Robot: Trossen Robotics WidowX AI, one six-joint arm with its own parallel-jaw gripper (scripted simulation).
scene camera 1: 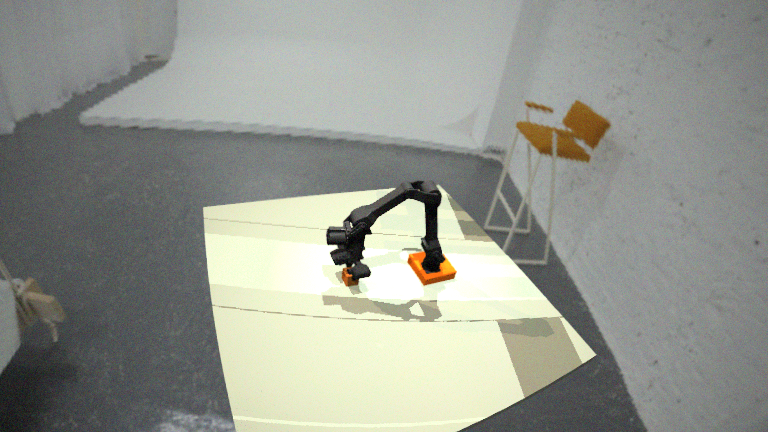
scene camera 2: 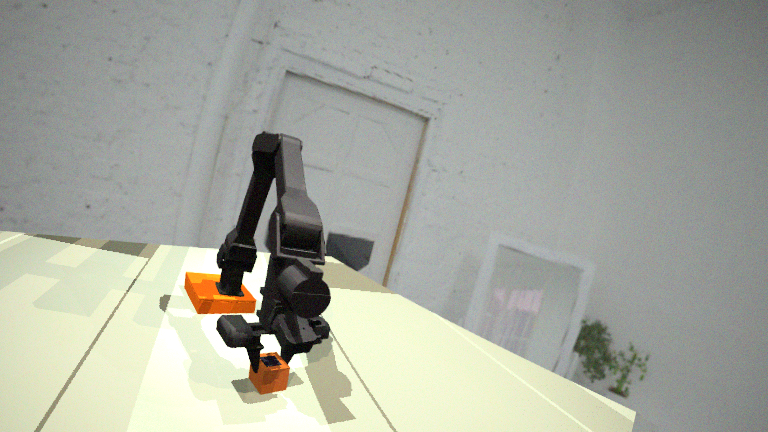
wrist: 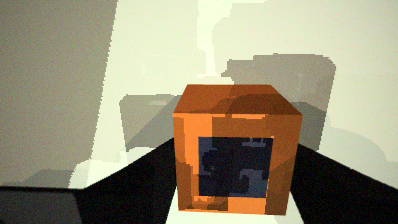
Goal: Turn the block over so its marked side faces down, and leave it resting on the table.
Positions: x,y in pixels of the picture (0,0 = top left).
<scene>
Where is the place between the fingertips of my gripper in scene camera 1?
350,275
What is my gripper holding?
An orange block.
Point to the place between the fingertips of my gripper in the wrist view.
At 230,146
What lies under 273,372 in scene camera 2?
An orange block.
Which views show my gripper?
Scene camera 1, scene camera 2 and the wrist view: all of them.
</scene>
